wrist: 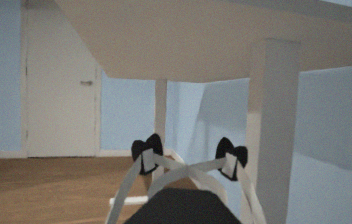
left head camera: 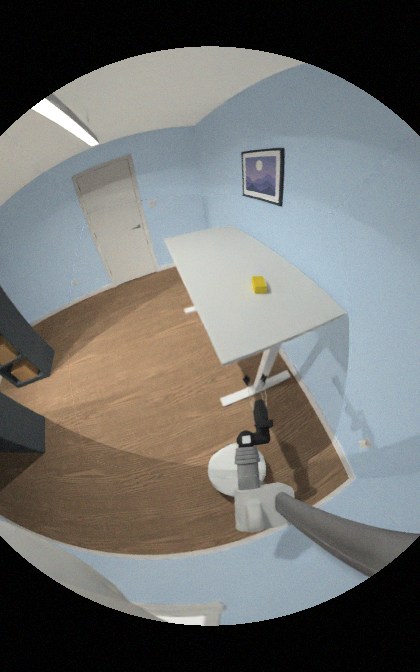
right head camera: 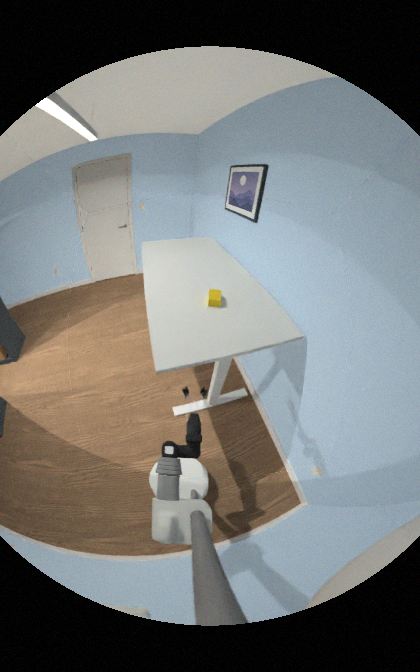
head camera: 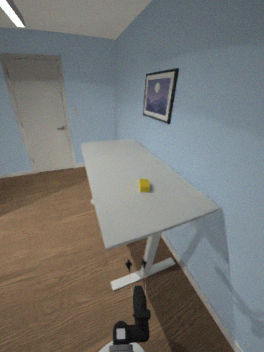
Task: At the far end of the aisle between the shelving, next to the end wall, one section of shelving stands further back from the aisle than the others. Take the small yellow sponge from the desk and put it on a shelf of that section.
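Places are measured from the robot's base along level axes (x down, y back, z left), in centimetres.
Pixels of known places: gripper, between the fingertips: (wrist: 189, 148) (head camera: 135, 259).
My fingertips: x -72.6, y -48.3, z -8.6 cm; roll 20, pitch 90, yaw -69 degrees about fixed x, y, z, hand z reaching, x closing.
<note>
Behind a point stands the place of what it marks.
The small yellow sponge (head camera: 144, 185) {x -96.8, y -87.4, z -16.3 cm} (left head camera: 259, 284) (right head camera: 214, 298) lies on the light grey desk (head camera: 117, 165) {x -92.3, y -125.6, z 3.6 cm} (left head camera: 215, 265) (right head camera: 175, 270), right of the middle and toward the near end. My gripper (head camera: 136, 264) {x -72.6, y -48.3, z -8.6 cm} (left head camera: 255, 379) (right head camera: 194, 392) (wrist: 189, 148) {x -72.6, y -48.3, z -8.6 cm} is open, with nothing between its fingertips. It is lower than the desk top, just short of the desk's near edge. In the wrist view the desk's underside (wrist: 190, 45) is above the fingers, and the sponge does not show there. Dark shelving (left head camera: 30, 335) (right head camera: 9, 332) shows partly at the left; which section stands further back cannot be told.
A white desk leg (head camera: 151, 252) {x -44.7, y -67.0, z -24.8 cm} (left head camera: 266, 367) (right head camera: 219, 382) (wrist: 274, 125) {x -73.6, y -66.9, z -24.7 cm} with a floor bar stands close to the gripper, on its right. A blue wall with a framed picture (head camera: 160, 95) {x -153.2, y -157.6, z -36.5 cm} runs along the desk's right side. A closed door (head camera: 40, 110) {x -123.2, y -277.9, z 148.1 cm} is in the far wall. Orange-brown boxes (left head camera: 24, 370) sit in the shelving.
</note>
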